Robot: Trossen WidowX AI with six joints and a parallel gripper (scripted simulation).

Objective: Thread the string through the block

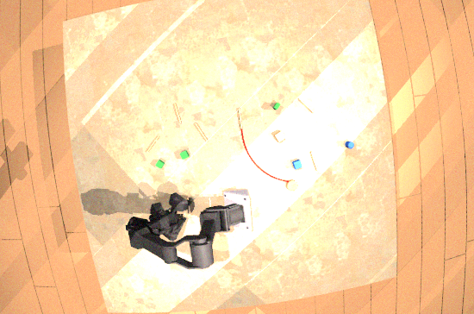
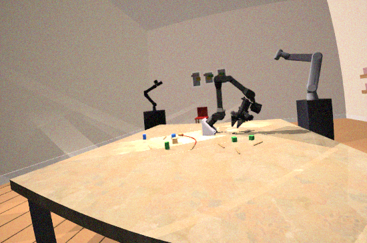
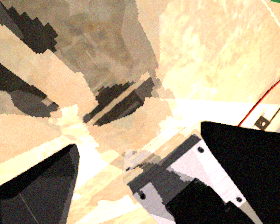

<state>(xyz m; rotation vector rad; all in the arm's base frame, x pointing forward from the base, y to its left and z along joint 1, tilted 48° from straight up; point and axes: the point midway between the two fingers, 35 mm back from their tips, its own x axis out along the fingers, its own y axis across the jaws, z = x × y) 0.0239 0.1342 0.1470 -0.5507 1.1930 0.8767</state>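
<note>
Right now the wooden block is 22 cm ahead of my gripper tip, 37 cm to the right of it and 2 cm below it. Round my gripper tip: green piece: 18 cm ahead, 9 cm to the left, 3 cm below; round wooden button: 3 cm ahead, 39 cm to the right, 3 cm below; thin wooden stick: 29 cm ahead, 23 cm to the right, 4 cm below.
</note>
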